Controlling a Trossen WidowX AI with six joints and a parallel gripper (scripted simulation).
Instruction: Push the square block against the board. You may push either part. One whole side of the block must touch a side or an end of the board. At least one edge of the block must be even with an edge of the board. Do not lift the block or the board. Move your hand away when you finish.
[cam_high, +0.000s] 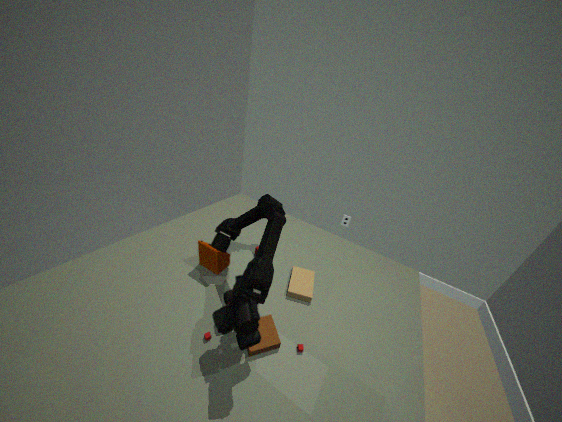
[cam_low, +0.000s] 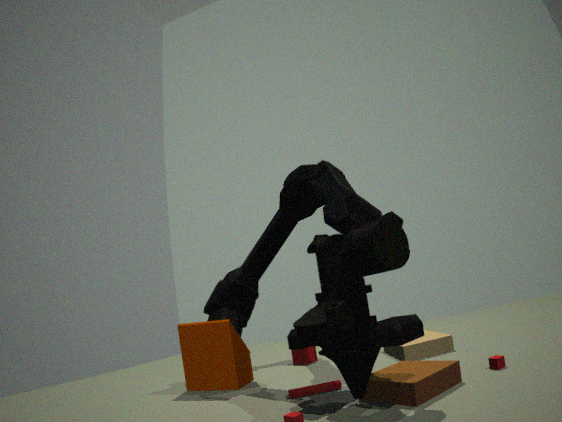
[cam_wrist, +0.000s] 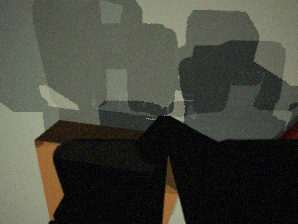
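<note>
My gripper tip is now 70 mm short of the brown square block, 30 mm to the right of it and 10 mm below it. From my gripper tip the other things lie so: tan board 80 mm ahead, 310 mm to the left, 10 mm above; red rod 80 mm behind, 70 mm to the left.
</note>
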